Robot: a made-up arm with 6 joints. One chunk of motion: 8 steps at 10 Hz.
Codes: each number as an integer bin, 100 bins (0 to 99) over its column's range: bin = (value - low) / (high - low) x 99, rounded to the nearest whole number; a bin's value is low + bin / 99 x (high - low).
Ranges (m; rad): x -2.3..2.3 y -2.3..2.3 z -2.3..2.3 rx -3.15..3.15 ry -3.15..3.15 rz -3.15..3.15
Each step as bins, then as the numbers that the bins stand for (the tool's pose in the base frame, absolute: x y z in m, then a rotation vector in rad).
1 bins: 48 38 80 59 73 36
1 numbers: -0.0697 -0.5343 1.4172 0.6045 1.4955 -0.8591
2 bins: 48 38 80 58 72 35
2 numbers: -0.0697 -0.5343 1.4172 0.5409 1.4318 -0.9227
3 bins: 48 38 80 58 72 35
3 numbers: -0.0697 -0.5343 1.4172 0.5409 1.4318 -0.9227
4 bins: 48 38 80 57 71 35
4 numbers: -0.0697 -0.5343 1.4172 0.4773 1.3682 -0.9227
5 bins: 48 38 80 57 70 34
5 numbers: -0.0697 -0.5343 1.4172 0.4773 1.3045 -0.9864
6 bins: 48 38 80 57 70 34
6 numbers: -0.0697 -0.5343 1.4172 0.4773 1.3045 -0.9864
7 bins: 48 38 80 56 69 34
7 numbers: -0.0697 -0.5343 1.4172 0.4136 1.2409 -0.9864
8 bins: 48 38 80 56 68 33
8 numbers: -0.0697 -0.5343 1.4172 0.4136 1.1773 -1.0500
